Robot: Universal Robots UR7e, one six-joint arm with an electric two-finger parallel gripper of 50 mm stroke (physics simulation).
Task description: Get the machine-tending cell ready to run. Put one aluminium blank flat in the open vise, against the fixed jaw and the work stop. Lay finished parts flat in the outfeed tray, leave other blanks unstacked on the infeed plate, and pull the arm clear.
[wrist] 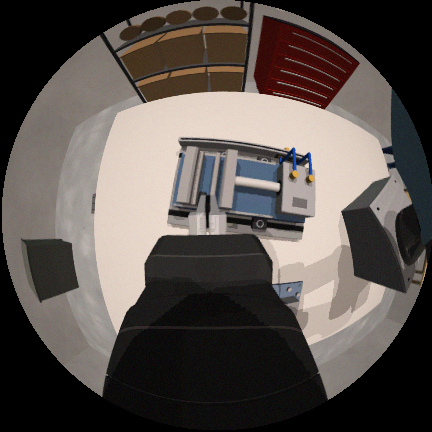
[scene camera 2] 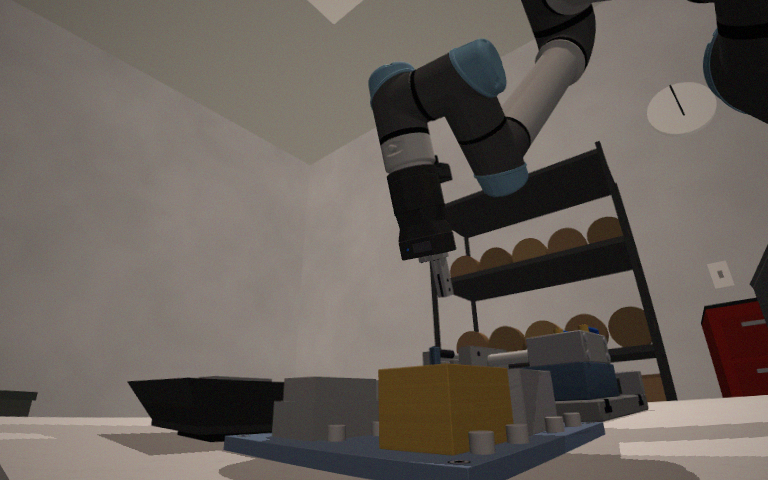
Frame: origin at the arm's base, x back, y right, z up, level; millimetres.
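Where they show: gripper, fingertip midpoint: (wrist: pixel 207 204) (scene camera 2: pixel 445 295); arm's base, origin of the base link: (wrist: pixel 407 237).
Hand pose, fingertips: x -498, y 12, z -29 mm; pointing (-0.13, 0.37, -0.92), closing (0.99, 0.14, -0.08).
Each offset is from my fingertips to the top centre of the thing. "spot": to the spot under its first point.
My gripper (scene camera 2: pixel 445 294) (wrist: pixel 207 204) is shut and empty, pointing down above the vise {dx +50, dy +63, dz -73 mm} (scene camera 2: pixel 586 380) (wrist: pixel 257 201). In the wrist view the vise's left jaw {dx -50, dy +59, dz -76 mm} (wrist: pixel 186 175) and right jaw (wrist: pixel 228 180) stand apart; blue bed and narrow grey strips show between them, partly hidden by the fingers. In the scene view a yellow block {dx +206, dy -281, dz -128 mm} (scene camera 2: pixel 416 407), a stepped grey shape {dx +117, dy -289, dz -129 mm} (scene camera 2: pixel 334 404) and a grey block {dx +200, dy -209, dz -128 mm} (scene camera 2: pixel 532 399) stand on the blue plate {dx +156, dy -241, dz -164 mm} (scene camera 2: pixel 351 459) (wrist: pixel 295 286). A black tray {spot: dx +62, dy -345, dz -144 mm} (scene camera 2: pixel 215 401) stands behind at left; a grey edge {spot: dx +14, dy -313, dz -127 mm} (scene camera 2: pixel 235 378) shows at its rim, its contents hidden.
Blue hoses {spot: dx +127, dy +108, dz -63 mm} (wrist: pixel 293 157) rise from the vise's grey end box {spot: dx +144, dy +44, dz -76 mm} (wrist: pixel 299 195). A dark grey housing (wrist: pixel 367 235) stands right. A shelf rack (scene camera 2: pixel 566 183) (wrist: pixel 247 60) and red drawer cabinet (scene camera 2: pixel 730 353) (wrist: pixel 267 55) stand behind. A dark bin (scene camera 2: pixel 16 403) (wrist: pixel 50 270) is at far left.
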